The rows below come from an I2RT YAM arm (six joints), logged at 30 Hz.
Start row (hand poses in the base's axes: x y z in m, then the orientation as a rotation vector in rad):
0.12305 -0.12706 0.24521 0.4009 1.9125 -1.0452
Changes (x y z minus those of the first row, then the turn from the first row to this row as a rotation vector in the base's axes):
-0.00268 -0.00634 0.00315 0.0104 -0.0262 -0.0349
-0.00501 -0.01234 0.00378 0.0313 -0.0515 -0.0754
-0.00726 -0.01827 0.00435 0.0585 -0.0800 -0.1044
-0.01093 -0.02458 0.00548 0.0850 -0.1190 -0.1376
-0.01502 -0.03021 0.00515 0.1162 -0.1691 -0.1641
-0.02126 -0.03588 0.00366 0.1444 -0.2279 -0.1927
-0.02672 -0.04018 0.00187 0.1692 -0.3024 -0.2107
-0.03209 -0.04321 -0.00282 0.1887 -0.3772 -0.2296
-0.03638 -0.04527 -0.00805 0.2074 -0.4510 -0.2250
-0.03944 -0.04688 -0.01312 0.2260 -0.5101 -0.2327
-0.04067 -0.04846 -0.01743 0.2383 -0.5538 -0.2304
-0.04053 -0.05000 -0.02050 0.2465 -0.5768 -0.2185
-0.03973 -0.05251 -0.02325 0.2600 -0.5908 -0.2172
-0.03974 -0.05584 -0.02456 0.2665 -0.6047 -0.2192
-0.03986 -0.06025 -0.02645 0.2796 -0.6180 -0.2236
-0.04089 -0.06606 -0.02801 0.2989 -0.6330 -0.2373
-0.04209 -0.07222 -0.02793 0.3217 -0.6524 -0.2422
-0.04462 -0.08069 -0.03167 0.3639 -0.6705 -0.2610
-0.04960 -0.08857 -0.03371 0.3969 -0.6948 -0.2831
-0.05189 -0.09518 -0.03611 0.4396 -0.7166 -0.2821
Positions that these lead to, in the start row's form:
0.12037 -0.13340 0.24836 0.4532 1.8944 -1.0482
0.11804 -0.13940 0.24899 0.5165 1.8823 -1.0450
0.11579 -0.14533 0.24956 0.5729 1.8705 -1.0269
0.11212 -0.15164 0.25069 0.6370 1.8475 -1.0074
0.10803 -0.15727 0.25036 0.7006 1.8164 -0.9744
0.10179 -0.16294 0.24887 0.7667 1.7741 -0.9416
0.09633 -0.16724 0.24708 0.8245 1.7154 -0.8988
0.09096 -0.17027 0.24239 0.8785 1.6526 -0.8610
0.08667 -0.17233 0.23716 0.9073 1.5926 -0.8109
0.08361 -0.17394 0.23209 0.9423 1.5444 -0.7739
0.08238 -0.17552 0.22778 0.9591 1.5089 -0.7435
0.08252 -0.17706 0.22471 0.9585 1.4924 -0.7202
0.08332 -0.17957 0.22196 0.9682 1.4853 -0.7015
0.08331 -0.18290 0.22065 0.9773 1.4746 -0.6910
0.08319 -0.18731 0.21876 0.9918 1.4670 -0.6760
0.08216 -0.19312 0.21720 1.0187 1.4591 -0.6595
0.08096 -0.19928 0.21728 1.0400 1.4494 -0.6333
0.07843 -0.20775 0.21354 1.0838 1.4464 -0.5968
0.07345 -0.21563 0.21150 1.1271 1.4324 -0.5677
0.07116 -0.22224 0.20910 1.1526 1.4276 -0.5187

